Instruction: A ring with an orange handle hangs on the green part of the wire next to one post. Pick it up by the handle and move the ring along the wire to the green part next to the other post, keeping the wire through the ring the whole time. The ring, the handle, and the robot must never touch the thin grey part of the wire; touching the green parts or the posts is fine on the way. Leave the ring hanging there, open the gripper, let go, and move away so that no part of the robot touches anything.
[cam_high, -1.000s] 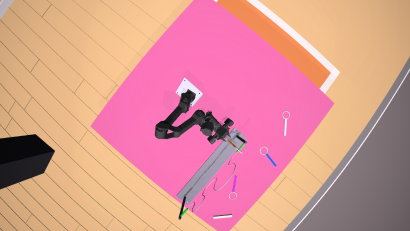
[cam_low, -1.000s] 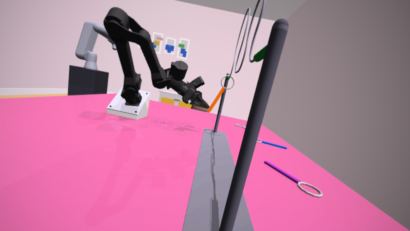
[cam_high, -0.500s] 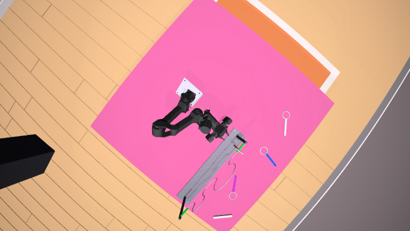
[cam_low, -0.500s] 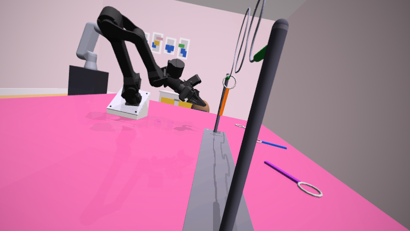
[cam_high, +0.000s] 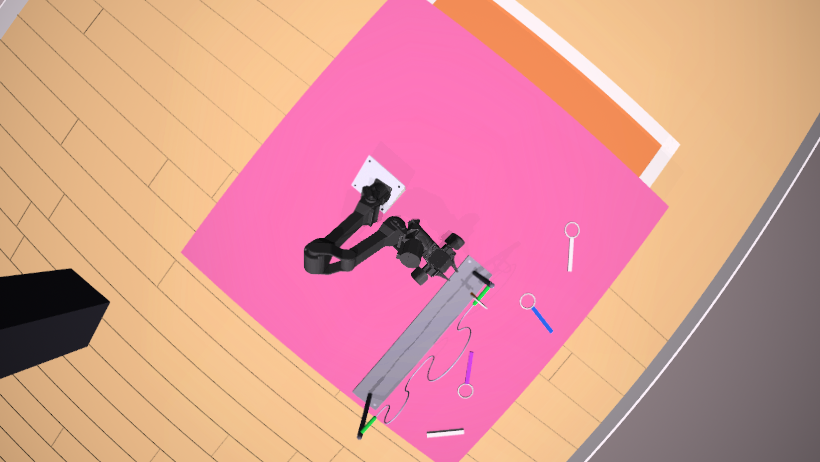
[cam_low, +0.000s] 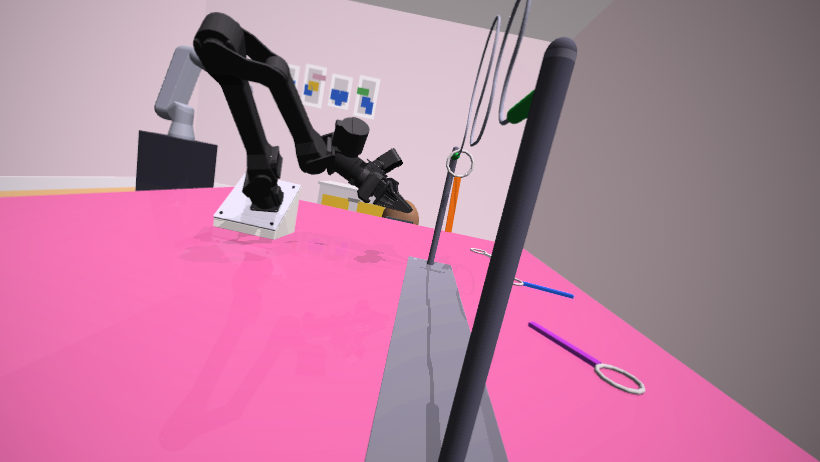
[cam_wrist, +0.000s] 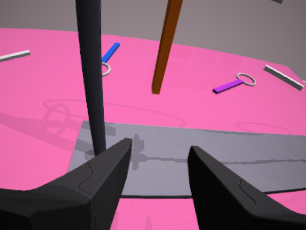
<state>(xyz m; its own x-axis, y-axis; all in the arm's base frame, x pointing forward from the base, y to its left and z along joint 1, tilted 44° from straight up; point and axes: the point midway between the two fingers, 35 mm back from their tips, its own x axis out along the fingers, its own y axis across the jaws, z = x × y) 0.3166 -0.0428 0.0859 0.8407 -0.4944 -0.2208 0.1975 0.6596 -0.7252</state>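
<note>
The orange-handled ring is 80 mm above my gripper tip, 70 mm ahead of it and 10 mm to the right of it. The rest, counted from my gripper tip: purple-handled ring (280 mm to the right, 280 mm ahead, 130 mm below); then white bar (500 mm to the right, 330 mm ahead, 130 mm below).
</note>
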